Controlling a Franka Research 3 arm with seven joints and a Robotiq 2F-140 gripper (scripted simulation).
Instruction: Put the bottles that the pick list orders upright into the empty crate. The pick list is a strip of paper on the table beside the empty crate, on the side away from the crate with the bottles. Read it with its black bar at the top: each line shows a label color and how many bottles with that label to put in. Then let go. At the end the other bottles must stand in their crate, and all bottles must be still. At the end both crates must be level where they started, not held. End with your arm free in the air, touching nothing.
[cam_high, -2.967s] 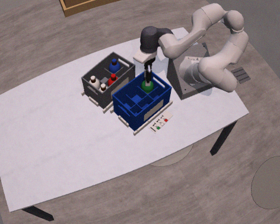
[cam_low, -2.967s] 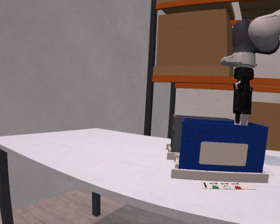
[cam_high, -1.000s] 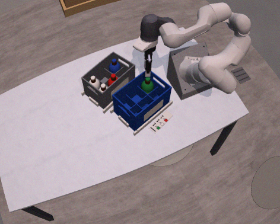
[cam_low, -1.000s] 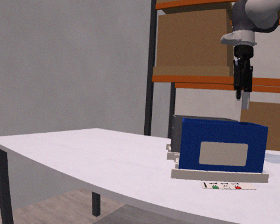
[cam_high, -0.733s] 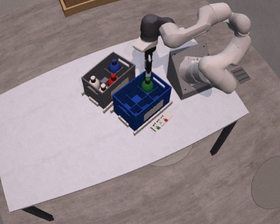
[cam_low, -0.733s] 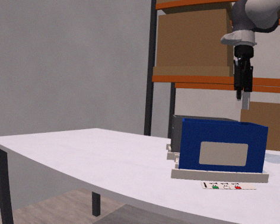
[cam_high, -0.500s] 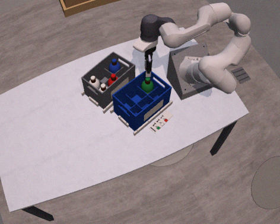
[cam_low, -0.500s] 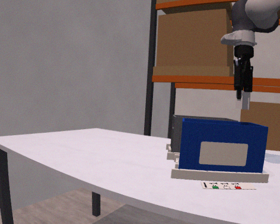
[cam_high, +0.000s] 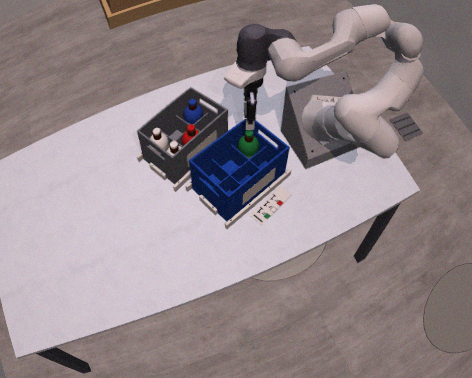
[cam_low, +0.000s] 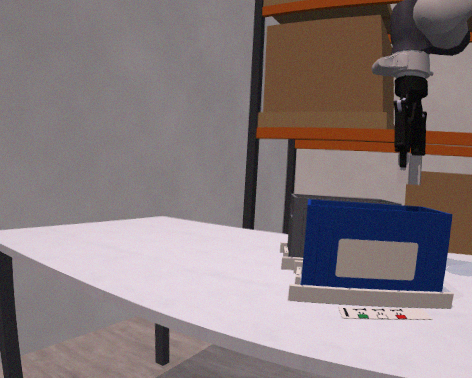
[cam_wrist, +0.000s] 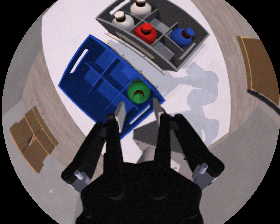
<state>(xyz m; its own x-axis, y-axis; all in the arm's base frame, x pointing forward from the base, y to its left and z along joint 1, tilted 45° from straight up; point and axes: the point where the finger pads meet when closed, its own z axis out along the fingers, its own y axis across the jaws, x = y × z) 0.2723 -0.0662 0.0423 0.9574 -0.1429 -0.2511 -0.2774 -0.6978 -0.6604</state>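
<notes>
My gripper is now 190 mm short of the grey crate, 130 mm to the left of it and 170 mm above it. The rest, counted from my hand: green bottle 170 mm below; blue crate 60 mm ahead, 80 mm to the left, 170 mm below; red bottle 170 mm ahead, 90 mm to the right, 170 mm below.
</notes>
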